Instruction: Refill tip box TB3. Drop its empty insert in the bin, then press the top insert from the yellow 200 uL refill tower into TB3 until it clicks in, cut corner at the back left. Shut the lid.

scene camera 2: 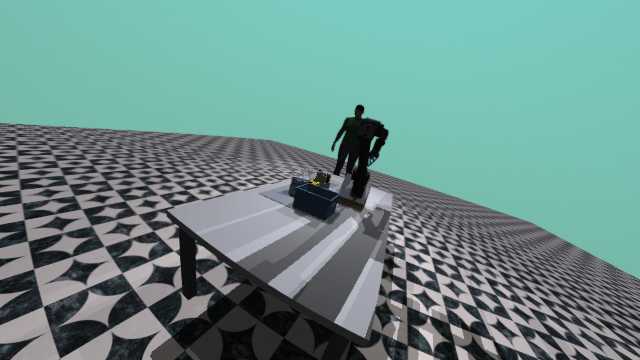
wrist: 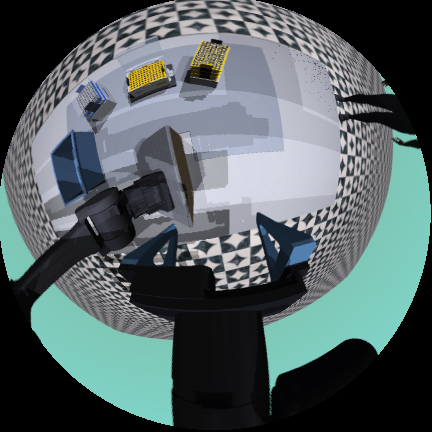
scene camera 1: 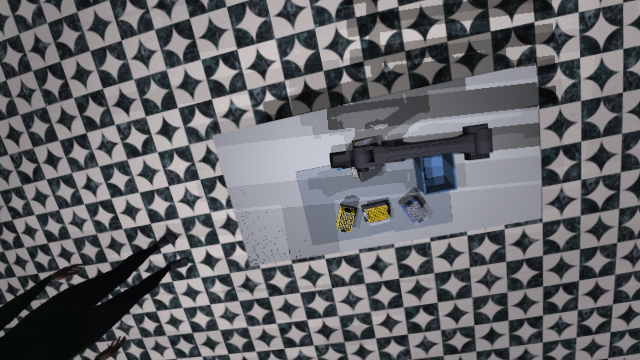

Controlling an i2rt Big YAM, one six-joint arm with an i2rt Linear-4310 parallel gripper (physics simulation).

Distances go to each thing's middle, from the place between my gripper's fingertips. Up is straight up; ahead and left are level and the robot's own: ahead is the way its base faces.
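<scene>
I consider the blue bin (scene camera 1: 434, 174) and where my gripper is: my gripper is a good way short of the bin, far to the right of it and a good way above it.
</scene>
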